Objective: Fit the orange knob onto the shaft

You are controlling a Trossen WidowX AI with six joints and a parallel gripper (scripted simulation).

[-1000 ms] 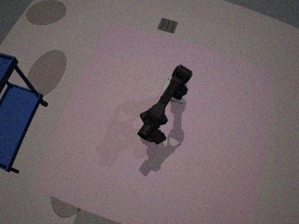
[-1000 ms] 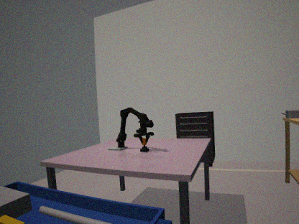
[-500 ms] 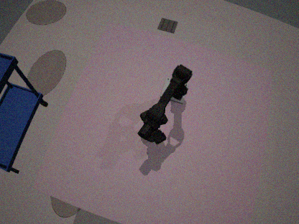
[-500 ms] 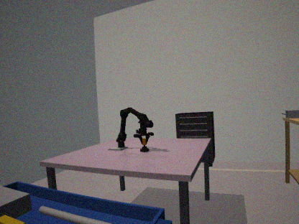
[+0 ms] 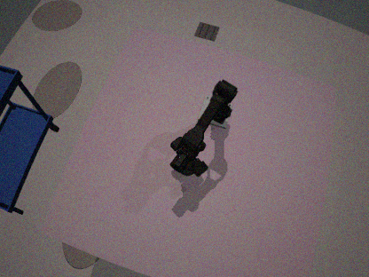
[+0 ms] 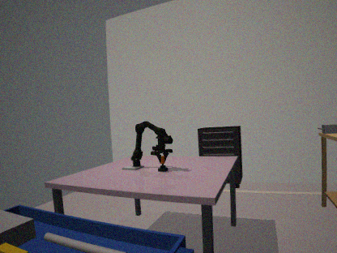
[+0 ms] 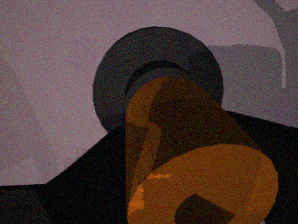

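Now: the orange knob 2 cm above my gripper tip. Round my gripper tip: dark round pedestal 4 cm below.
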